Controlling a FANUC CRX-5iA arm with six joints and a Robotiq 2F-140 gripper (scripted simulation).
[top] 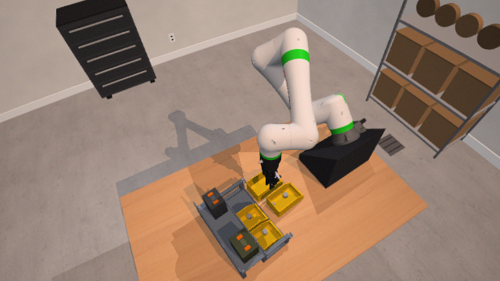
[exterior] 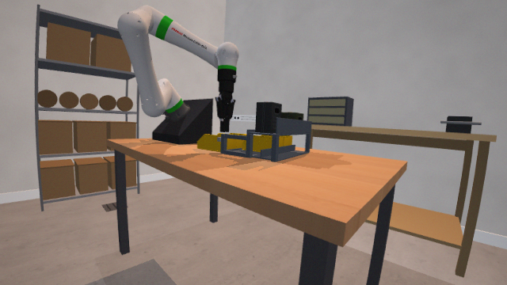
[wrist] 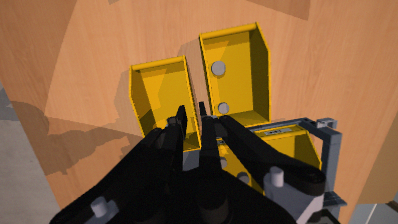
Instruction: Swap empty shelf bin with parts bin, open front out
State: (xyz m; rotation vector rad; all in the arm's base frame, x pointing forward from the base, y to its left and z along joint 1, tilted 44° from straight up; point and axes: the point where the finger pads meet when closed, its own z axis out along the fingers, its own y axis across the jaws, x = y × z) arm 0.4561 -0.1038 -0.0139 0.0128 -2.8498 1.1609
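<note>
Right now my hand is 110 mm above the grey round part, 60 mm to the right of it and 60 mm past it. Round my hand: grey shelf 210 mm ahead, 70 mm to the left, 50 mm below.
</note>
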